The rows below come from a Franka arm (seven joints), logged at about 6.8 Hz.
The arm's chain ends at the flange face. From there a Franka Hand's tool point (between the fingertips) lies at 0.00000 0.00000 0.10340 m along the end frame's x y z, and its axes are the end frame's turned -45 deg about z.
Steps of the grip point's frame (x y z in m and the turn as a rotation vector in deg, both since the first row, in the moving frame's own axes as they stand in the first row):
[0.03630 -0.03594 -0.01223 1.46 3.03 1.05]
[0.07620 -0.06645 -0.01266 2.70 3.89 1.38]
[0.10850 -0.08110 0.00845 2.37 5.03 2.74]
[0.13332 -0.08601 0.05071 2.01 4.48 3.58]
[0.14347 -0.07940 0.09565 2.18 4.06 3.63]
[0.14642 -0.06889 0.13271 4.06 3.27 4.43]
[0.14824 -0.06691 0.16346 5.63 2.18 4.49]
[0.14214 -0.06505 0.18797 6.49 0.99 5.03]
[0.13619 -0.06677 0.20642 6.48 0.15 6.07]
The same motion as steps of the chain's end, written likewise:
[-0.00180 -0.04537 -0.01205 3.17 1.11 1.05]
[0.00528 -0.09249 -0.01231 4.66 0.84 1.38]
[0.01576 -0.12472 0.00894 5.23 1.88 2.74]
[0.03005 -0.14692 0.05109 4.59 1.75 3.58]
[0.04266 -0.14972 0.09598 4.41 1.33 3.63]
[0.05547 -0.14288 0.13314 5.18 -0.56 4.43]
[0.06151 -0.14202 0.16403 5.52 -2.44 4.49]
[0.06109 -0.13669 0.18865 5.29 -3.89 5.03]
[0.05669 -0.13466 0.20708 4.69 -4.48 6.07]

